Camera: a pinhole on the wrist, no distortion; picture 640 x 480 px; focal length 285.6 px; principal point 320.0 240.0 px. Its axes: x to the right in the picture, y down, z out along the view. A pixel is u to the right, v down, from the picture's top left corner.
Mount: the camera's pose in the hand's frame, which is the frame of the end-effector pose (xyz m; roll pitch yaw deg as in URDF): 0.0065 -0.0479 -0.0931 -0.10 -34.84 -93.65
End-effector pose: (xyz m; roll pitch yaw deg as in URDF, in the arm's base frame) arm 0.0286 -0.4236 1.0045 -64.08 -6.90 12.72
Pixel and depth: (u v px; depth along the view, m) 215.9 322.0 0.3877
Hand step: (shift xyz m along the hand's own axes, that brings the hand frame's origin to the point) 0.1397 0.2816 0.1442
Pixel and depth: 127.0 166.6 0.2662
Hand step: -0.0422 0.2556 0.0227
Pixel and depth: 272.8 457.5 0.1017
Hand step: 0.0885 0.0188 -0.0193
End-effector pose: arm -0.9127 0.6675 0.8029 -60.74 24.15 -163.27
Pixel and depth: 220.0 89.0 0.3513
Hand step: -0.1590 0.2651 0.1252
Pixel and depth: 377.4 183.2 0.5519
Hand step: -0.0878 0.1829 0.4234
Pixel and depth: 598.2 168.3 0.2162
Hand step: -0.0504 -0.0937 0.2047
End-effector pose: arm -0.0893 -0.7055 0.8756 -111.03 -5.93 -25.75
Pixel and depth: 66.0 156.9 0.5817
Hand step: -0.1132 0.7184 0.0890
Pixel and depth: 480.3 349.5 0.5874
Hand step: 0.2364 0.0023 0.5770
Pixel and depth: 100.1 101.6 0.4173
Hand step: -0.1626 0.4662 0.0661
